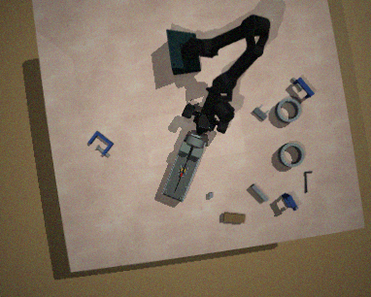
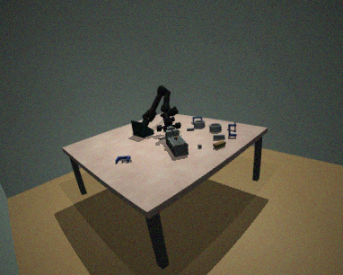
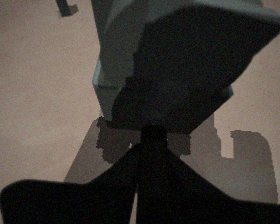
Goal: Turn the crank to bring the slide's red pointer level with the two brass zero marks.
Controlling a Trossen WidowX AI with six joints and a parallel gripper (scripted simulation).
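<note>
Right now my gripper tip is 2 cm past the dark handle, 1 cm to the right of it and 2 cm below it. Also, from my gripper tip: small grey cube 27 cm ahead, 2 cm to the left, 2 cm below; then red pointer 16 cm ahead, 9 cm to the right, 5 cm above; then grey bar 28 cm ahead, 22 cm to the left, 2 cm below.
</note>
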